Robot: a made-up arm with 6 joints.
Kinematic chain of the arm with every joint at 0, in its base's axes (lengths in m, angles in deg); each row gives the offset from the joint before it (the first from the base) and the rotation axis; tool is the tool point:
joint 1: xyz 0 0 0.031 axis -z
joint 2: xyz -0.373 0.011 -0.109 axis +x
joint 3: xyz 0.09 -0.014 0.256 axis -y
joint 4: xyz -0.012 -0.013 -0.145 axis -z
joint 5: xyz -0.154 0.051 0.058 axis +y
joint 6: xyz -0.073 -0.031 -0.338 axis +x
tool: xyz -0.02 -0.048 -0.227
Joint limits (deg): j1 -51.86..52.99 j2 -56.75..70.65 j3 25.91..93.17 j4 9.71..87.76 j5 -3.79..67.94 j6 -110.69..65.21
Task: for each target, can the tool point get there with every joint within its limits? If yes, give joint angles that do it. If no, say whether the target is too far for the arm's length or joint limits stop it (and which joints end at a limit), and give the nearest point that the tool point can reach.
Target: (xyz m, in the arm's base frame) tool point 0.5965 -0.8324 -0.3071
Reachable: no: joint limits stop it (at a limit: joint 1, joint 2, joint 4) | nearest point 0.1463 -0.4772 -0.2840 | short by 0.574 m
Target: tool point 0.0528 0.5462 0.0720
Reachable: yes | joints -16.07 7.53 79.84 75.15 33.33 24.08
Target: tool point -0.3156 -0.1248 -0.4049
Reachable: yes | joints -37.17 29.45 54.73 18.08 38.70 -76.01
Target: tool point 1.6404 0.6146 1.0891
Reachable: no: too far | nearest point 0.5029 0.3454 0.3405 | short by 1.388 m
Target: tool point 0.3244 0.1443 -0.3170
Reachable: yes | joints 19.28 -46.40 62.14 72.58 9.25 45.33
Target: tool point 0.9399 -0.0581 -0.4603
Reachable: no: joint limits stop it (at a limit: joint 1, joint 2, joint 3, joint 4) | nearest point 0.5805 0.0975 -0.2937 | short by 0.426 m
